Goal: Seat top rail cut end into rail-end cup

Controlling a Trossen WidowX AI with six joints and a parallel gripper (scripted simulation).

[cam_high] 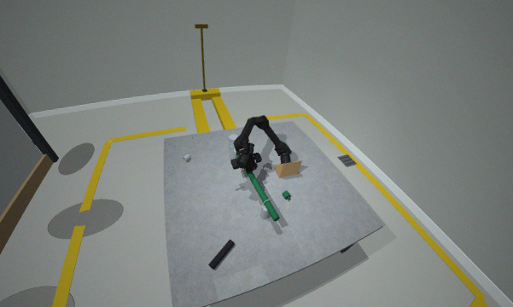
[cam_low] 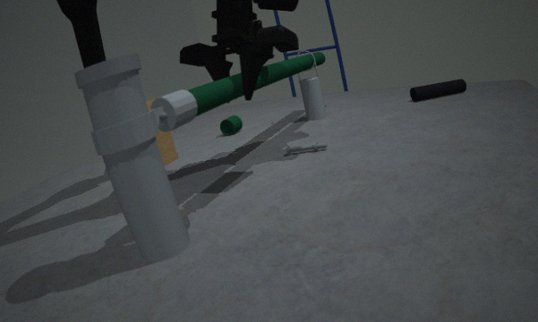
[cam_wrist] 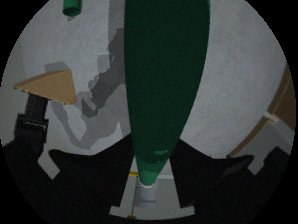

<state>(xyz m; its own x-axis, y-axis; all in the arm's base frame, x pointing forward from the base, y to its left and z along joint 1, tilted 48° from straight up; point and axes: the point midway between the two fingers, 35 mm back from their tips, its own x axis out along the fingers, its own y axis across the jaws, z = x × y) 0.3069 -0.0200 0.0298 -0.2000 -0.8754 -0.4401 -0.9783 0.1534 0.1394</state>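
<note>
Now: the grey bolt 60 mm ahead of my gripper tip, 70 mm to the left of it and 100 mm below it. The rest, counted from my gripper tip: green pipe stub 190 mm behind, 260 mm to the left, 90 mm below; then black cylinder 310 mm ahead, 450 mm to the left, 90 mm below.
</note>
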